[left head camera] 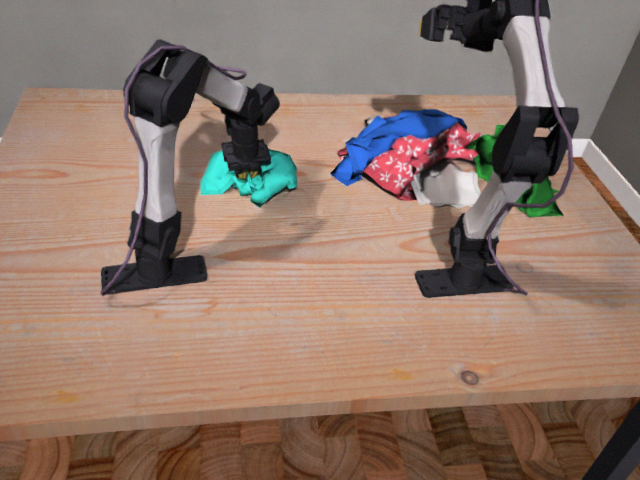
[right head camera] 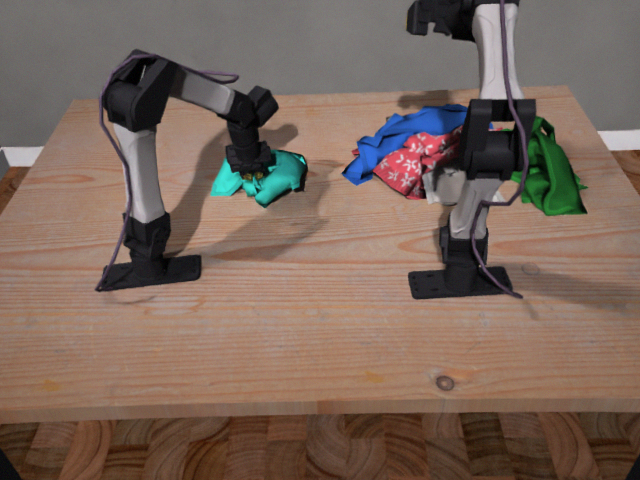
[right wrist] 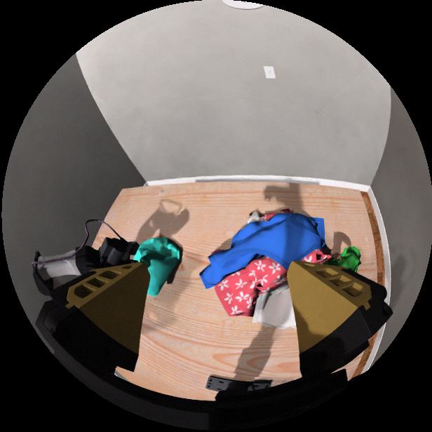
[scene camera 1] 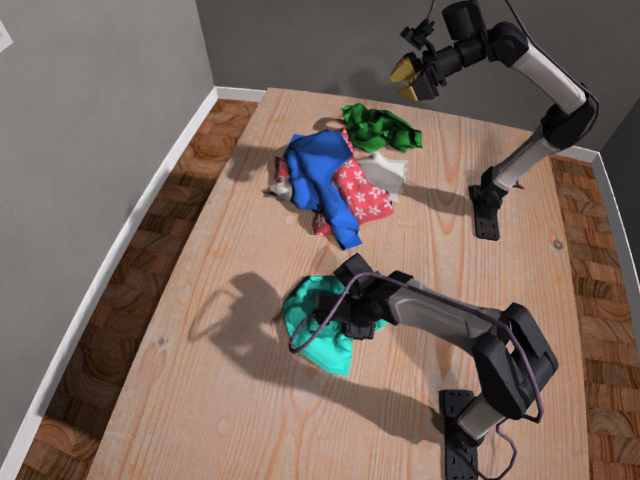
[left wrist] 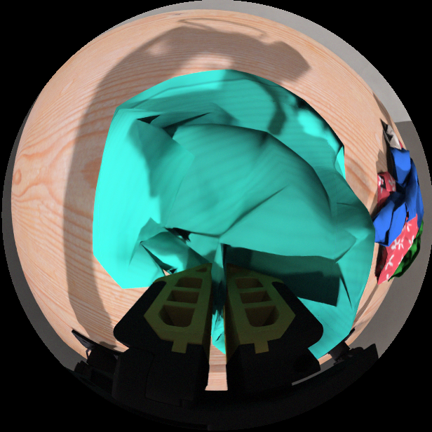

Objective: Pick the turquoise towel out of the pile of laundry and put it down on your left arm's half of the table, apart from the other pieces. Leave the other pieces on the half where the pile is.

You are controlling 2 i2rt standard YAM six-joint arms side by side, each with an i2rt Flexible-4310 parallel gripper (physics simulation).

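The turquoise towel [left head camera: 279, 175] [right head camera: 286, 173] [scene camera 1: 323, 346] [left wrist: 240, 175] [right wrist: 159, 262] lies crumpled on the left arm's half of the table, apart from the other pieces. My left gripper [left head camera: 249, 176] [right head camera: 253, 177] [left wrist: 217, 269] points down into it, its fingers shut on a fold of the towel. In scene camera 1 the arm hides these fingertips. My right gripper [scene camera 1: 402, 85] [right wrist: 217, 272] is open and empty, high above the table at the pile's side. The pile holds a blue cloth [left head camera: 413, 126] [scene camera 1: 315, 170], a red flowered cloth [left head camera: 400, 165] [scene camera 1: 361, 193] and a white cloth [left head camera: 449, 186] [scene camera 1: 385, 175].
A green cloth [right head camera: 550, 170] [scene camera 1: 379, 129] [right wrist: 348, 258] lies at the pile's far end, partly behind the right arm in the left head camera view. A grey and red bit of cloth [scene camera 1: 281, 190] shows at the pile's wall-side edge. The arm bases [left head camera: 188, 269] [right head camera: 429, 284] are on the table [left head camera: 310, 335].
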